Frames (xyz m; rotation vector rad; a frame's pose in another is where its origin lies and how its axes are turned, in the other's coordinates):
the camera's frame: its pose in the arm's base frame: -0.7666 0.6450 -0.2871 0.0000 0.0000 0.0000
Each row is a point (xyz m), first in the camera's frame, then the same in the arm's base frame.
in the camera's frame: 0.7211 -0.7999 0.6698
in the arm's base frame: -0.0455 -0.1549 0.3827
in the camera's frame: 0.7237 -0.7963 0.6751
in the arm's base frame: -0.0429 -0.1513 0.3880
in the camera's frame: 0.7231 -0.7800 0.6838
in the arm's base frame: -0.0435 -0.1350 0.3967
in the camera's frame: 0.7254 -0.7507 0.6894
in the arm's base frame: -0.0412 -0.1057 0.4023
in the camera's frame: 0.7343 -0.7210 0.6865
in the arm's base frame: -0.0323 -0.0760 0.3994
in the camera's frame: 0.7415 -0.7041 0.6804
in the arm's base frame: -0.0251 -0.0591 0.3933
